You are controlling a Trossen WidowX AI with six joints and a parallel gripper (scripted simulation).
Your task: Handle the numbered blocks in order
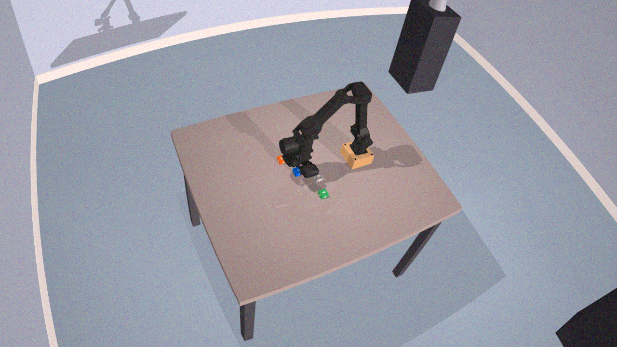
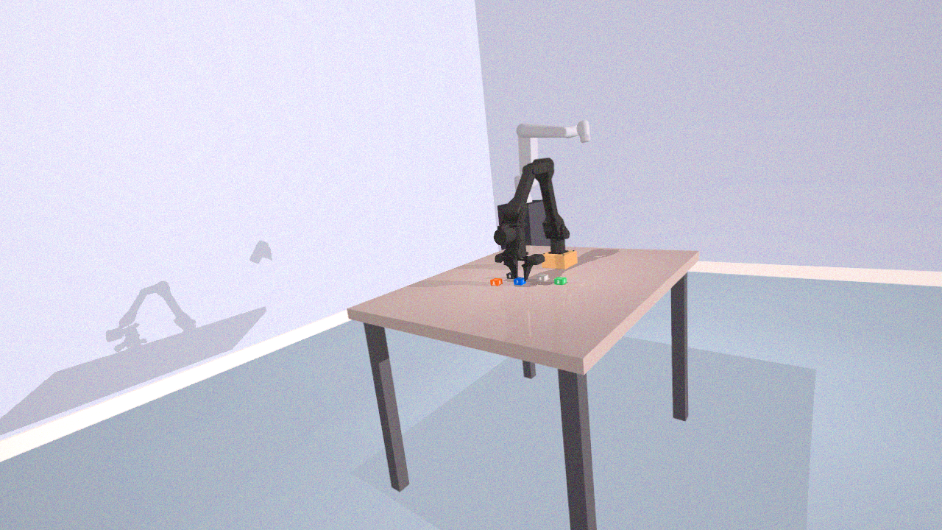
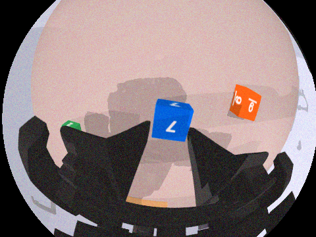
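My gripper tip is now 1 cm short of the blue block. The rest, counted from my gripper tip: grey block (6 cm behind, 5 cm to the left); then orange block (5 cm ahead, 8 cm to the right); then black block (5 cm behind, 8 cm to the right).
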